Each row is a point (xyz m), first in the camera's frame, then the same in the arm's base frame.
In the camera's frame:
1: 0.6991 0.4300 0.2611
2: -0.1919 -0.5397 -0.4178
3: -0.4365 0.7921 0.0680
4: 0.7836 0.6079 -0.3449
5: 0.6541 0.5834 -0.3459
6: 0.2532 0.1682 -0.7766
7: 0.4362 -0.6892 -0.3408
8: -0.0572 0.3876 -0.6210
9: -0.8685 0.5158 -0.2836
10: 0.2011 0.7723 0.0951
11: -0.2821 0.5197 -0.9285
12: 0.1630 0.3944 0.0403
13: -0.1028 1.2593 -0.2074
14: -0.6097 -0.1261 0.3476
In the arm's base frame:
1: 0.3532 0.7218 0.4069
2: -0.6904 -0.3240 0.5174
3: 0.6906 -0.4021 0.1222
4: 0.4564 0.5255 1.0042
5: 0.4322 0.4099 0.9458
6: -0.0316 -0.1162 1.1096
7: -0.8302 0.2820 0.7070
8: 0.2054 -0.3391 0.8590
9: 0.3744 -0.9289 0.2170
10: 0.6735 0.1841 0.3747
11: 0.2996 -0.6818 1.0496
12: 0.2918 0.1457 0.3657
13: 1.1207 -0.2457 0.5650
14: -0.1869 -0.3889 -0.3034

